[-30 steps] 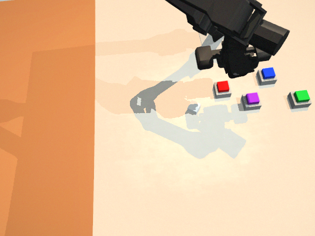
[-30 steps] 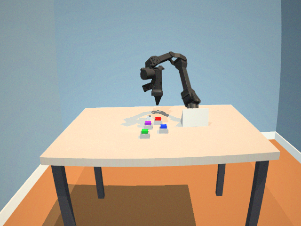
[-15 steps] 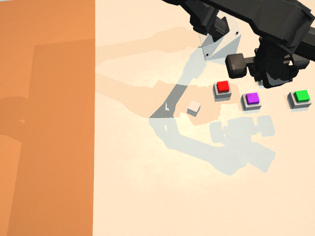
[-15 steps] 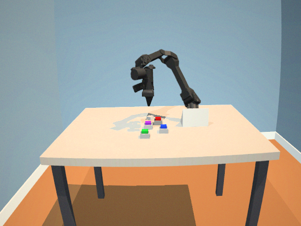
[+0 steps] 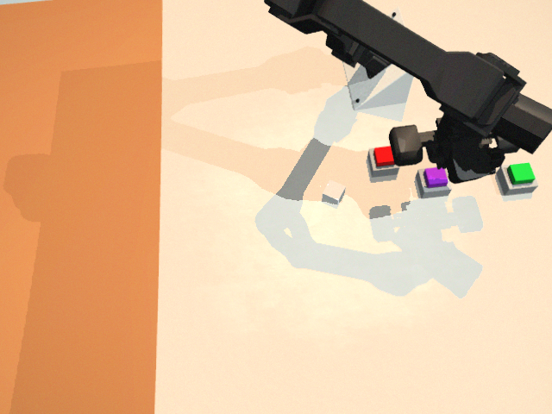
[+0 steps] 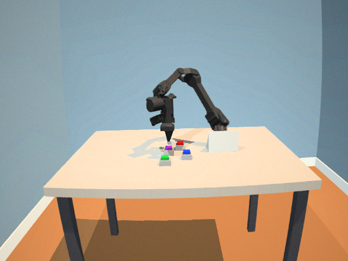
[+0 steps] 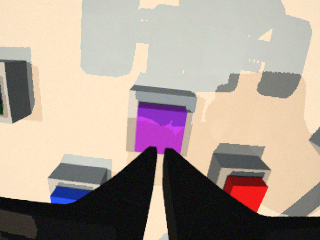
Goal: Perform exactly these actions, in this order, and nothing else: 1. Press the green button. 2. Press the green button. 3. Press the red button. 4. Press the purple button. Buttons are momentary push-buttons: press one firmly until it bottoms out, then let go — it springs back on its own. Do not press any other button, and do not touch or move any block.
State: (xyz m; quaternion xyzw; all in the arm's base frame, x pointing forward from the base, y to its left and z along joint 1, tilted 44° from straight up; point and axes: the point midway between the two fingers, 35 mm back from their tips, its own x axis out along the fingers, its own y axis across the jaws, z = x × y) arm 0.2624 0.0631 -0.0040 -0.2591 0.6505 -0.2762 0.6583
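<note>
My gripper tip is 3 cm above the purple button. The rest, counted from my gripper tip: blue button 8 cm behind, 7 cm to the left, 3 cm below; then green button 2 cm ahead, 14 cm to the left, 3 cm below; then red button 6 cm behind, 8 cm to the right, 3 cm below.
</note>
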